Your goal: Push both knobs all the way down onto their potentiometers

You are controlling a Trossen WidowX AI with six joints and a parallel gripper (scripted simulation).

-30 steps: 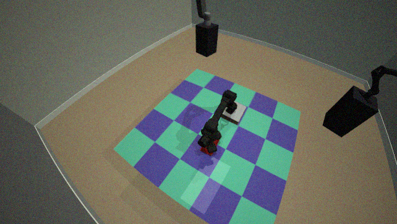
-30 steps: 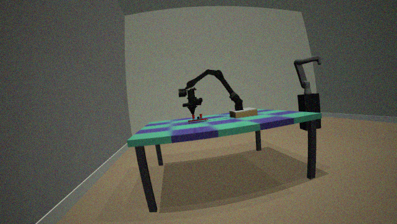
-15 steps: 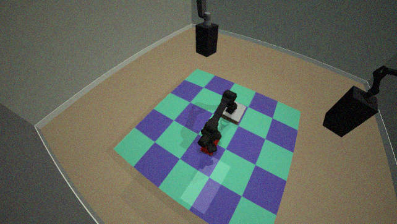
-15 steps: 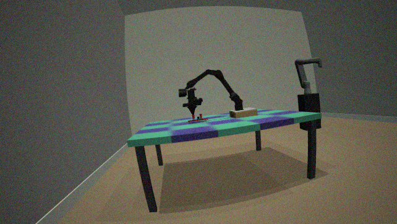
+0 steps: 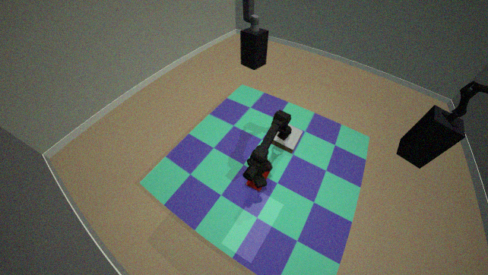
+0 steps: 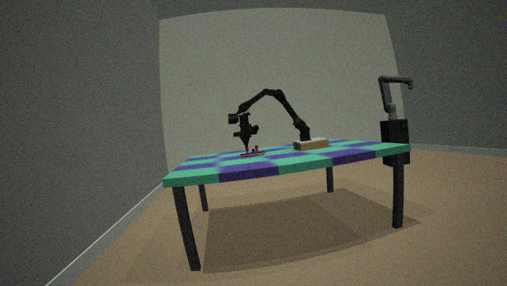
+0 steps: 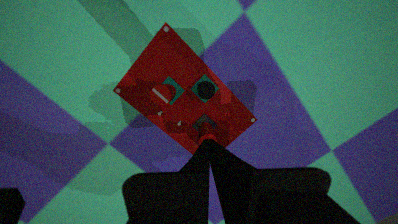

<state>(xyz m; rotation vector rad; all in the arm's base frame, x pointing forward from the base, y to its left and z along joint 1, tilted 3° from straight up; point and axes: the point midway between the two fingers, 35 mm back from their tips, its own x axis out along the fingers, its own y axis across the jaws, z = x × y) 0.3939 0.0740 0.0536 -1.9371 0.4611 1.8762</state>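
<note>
The red knob lies 1 cm below my gripper tip.
</note>
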